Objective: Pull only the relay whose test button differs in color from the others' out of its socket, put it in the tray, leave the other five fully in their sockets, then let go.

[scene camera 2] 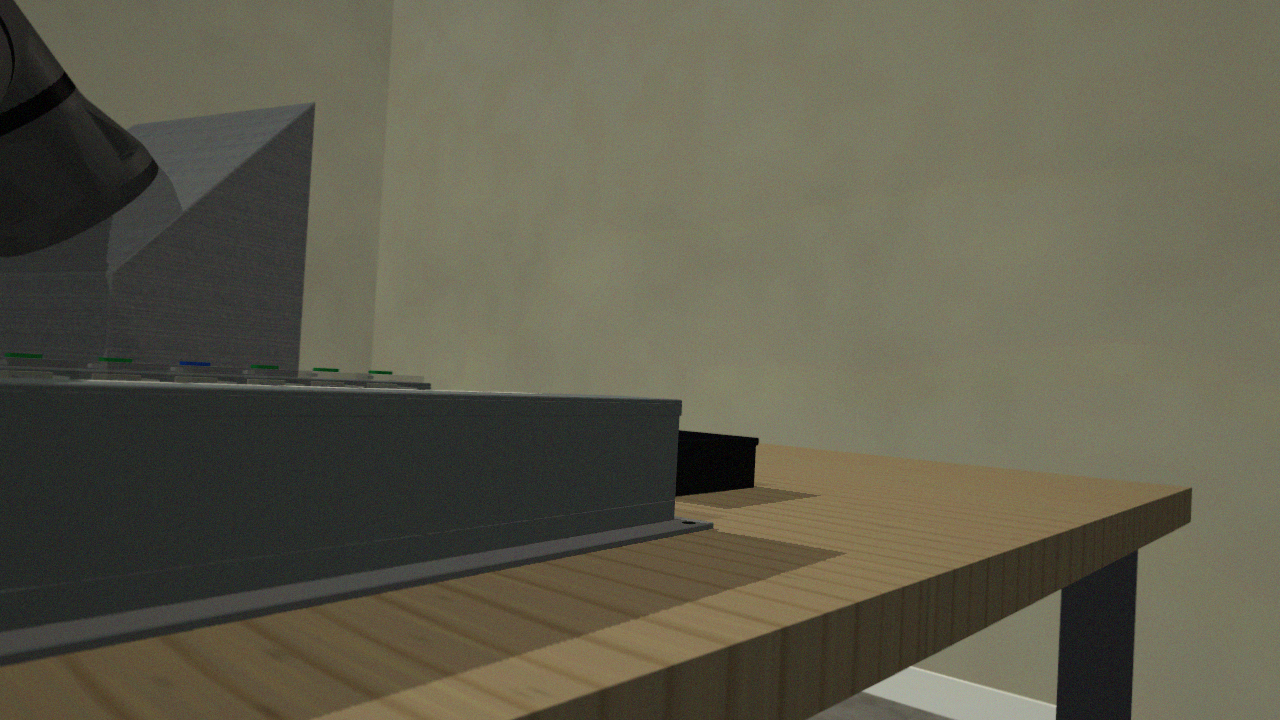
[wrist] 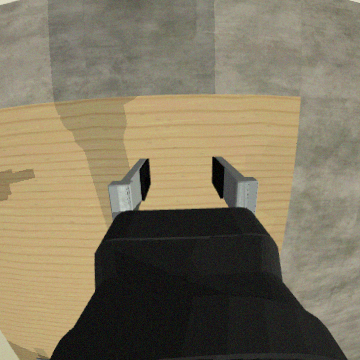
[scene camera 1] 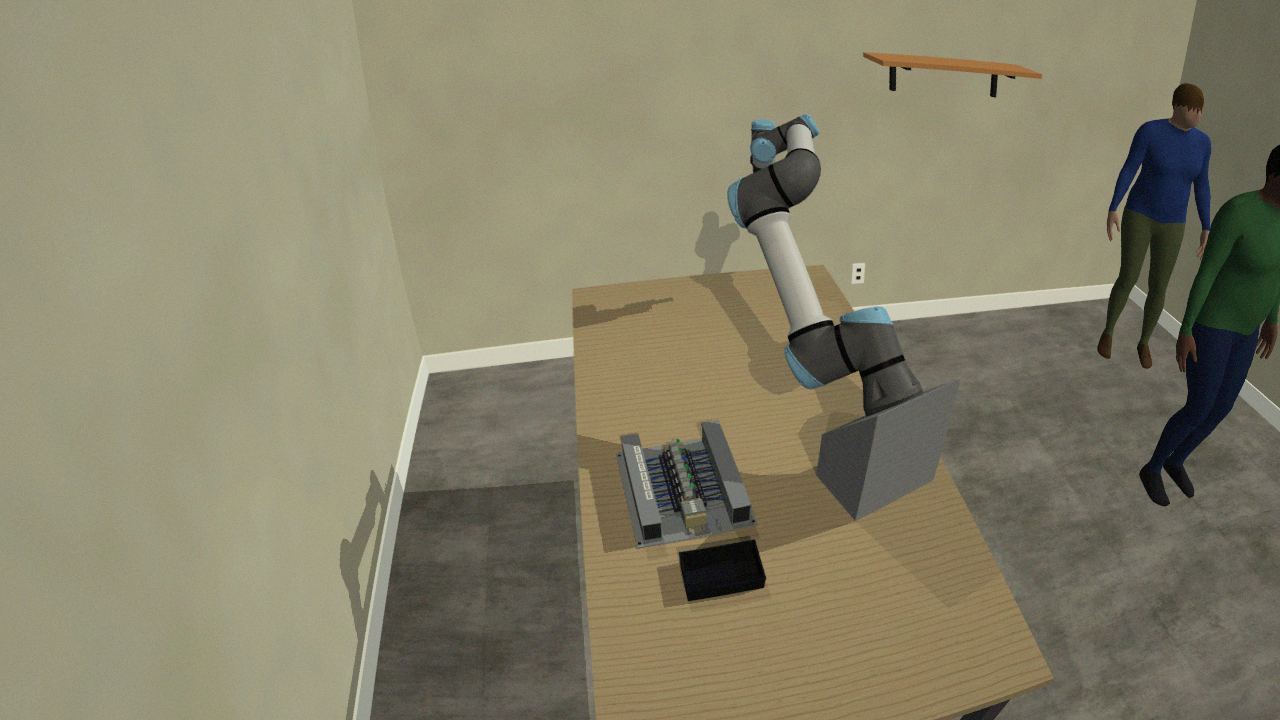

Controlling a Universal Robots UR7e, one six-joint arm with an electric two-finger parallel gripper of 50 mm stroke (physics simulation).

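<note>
A row of relays sits in sockets on a grey panel between two grey wire ducts. In scene camera 2 the relay tops show over the near duct: one blue test button, third from the left, among several green test buttons. The relays' bodies are hidden there. The black tray stands on the table beside the panel's end; no relay can be made out in it. My gripper is open and empty, high above the far part of the table, away from the panel; the arm hides it in scene camera 1.
The grey wire ducts rise along both sides of the relay row. A grey wedge-shaped pedestal carries the arm at the table's right side. Two people stand on the floor at the right, beyond the table.
</note>
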